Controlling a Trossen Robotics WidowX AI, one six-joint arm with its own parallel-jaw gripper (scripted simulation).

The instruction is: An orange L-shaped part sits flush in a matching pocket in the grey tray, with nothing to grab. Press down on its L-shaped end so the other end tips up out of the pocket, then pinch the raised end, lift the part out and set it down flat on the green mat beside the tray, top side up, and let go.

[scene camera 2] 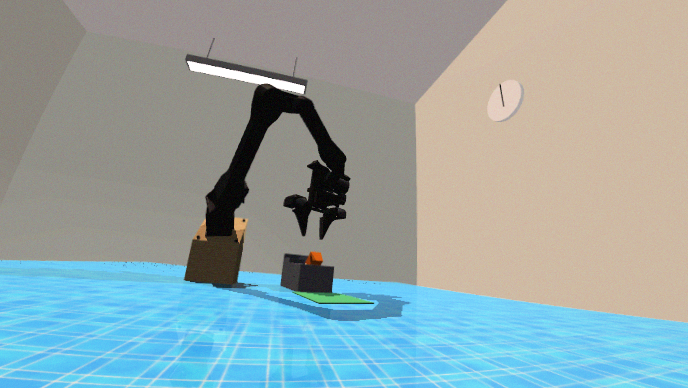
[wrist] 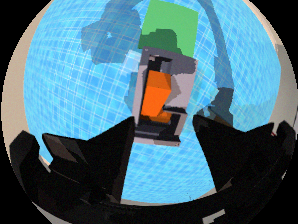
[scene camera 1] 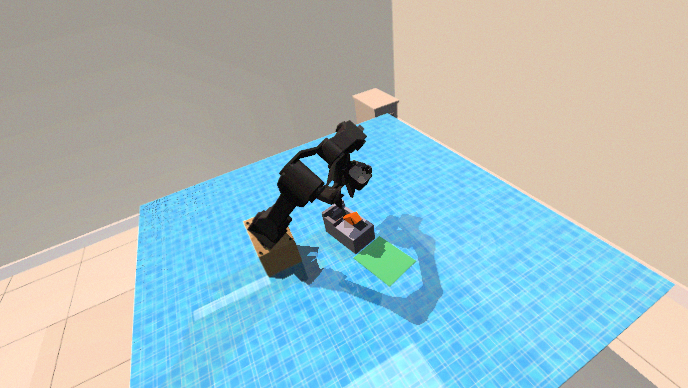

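With my gripper [scene camera 2: 312, 237], [wrist: 164, 120], [scene camera 1: 346, 202] open, I am holding nothing. I can see an orange L-shaped part [wrist: 157, 89]. A green mat [scene camera 1: 387, 262] is there for me to see as well.
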